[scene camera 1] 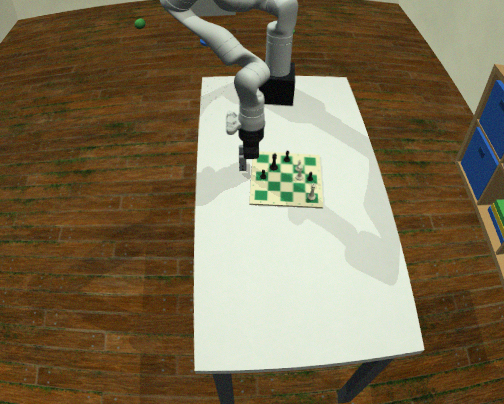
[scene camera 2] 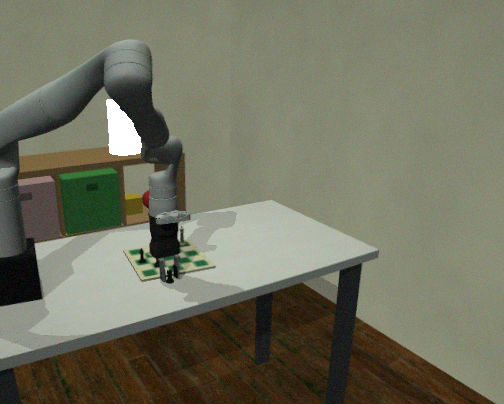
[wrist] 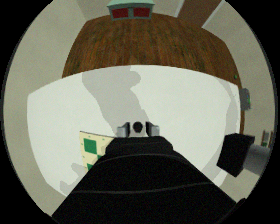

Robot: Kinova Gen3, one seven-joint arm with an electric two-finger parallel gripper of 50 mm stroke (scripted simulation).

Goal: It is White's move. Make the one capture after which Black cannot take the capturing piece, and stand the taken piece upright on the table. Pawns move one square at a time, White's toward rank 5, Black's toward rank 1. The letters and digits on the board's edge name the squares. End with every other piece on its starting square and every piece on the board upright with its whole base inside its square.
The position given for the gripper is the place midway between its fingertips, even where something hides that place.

Note:
In view: the gripper [scene camera 2: 169, 278] and a chessboard [scene camera 1: 280, 188].
The chessboard also shows in scene camera 2 [scene camera 2: 192, 259] and in the wrist view [wrist: 92, 146]. The gripper is seen too in the wrist view [wrist: 137, 127].

